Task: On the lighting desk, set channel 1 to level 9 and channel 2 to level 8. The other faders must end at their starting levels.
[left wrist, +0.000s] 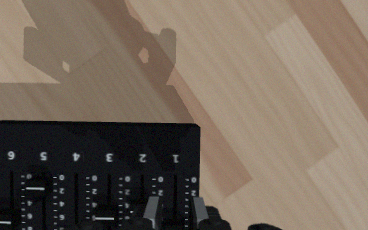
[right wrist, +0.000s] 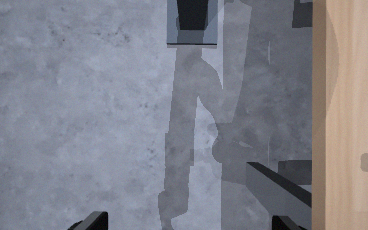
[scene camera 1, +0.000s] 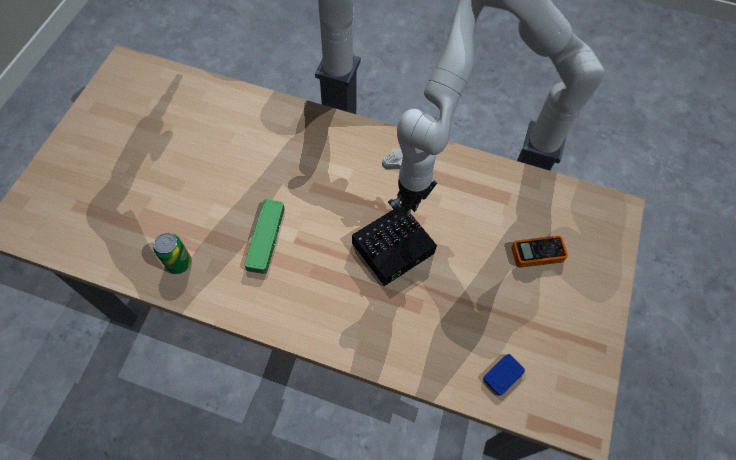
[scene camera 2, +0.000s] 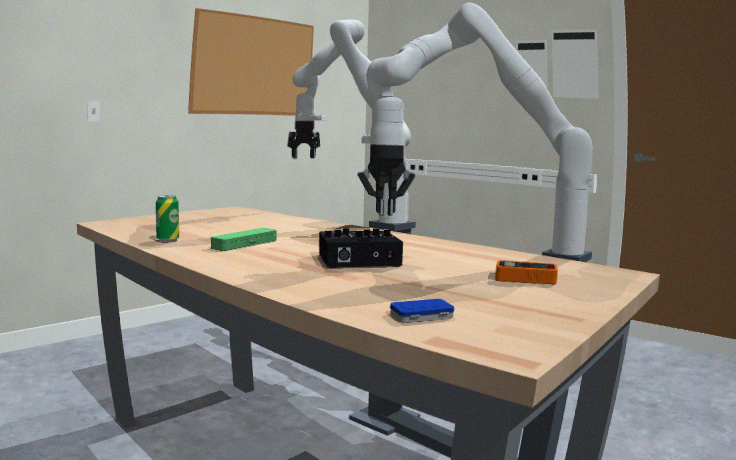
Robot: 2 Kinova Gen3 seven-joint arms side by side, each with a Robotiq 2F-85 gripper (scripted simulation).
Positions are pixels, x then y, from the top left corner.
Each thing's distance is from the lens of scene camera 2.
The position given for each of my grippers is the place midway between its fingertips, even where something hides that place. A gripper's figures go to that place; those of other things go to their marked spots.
my left gripper [scene camera 2: 385,215]: 129 cm
my right gripper [scene camera 2: 303,158]: 219 cm
green case [scene camera 2: 230,241]: 138 cm
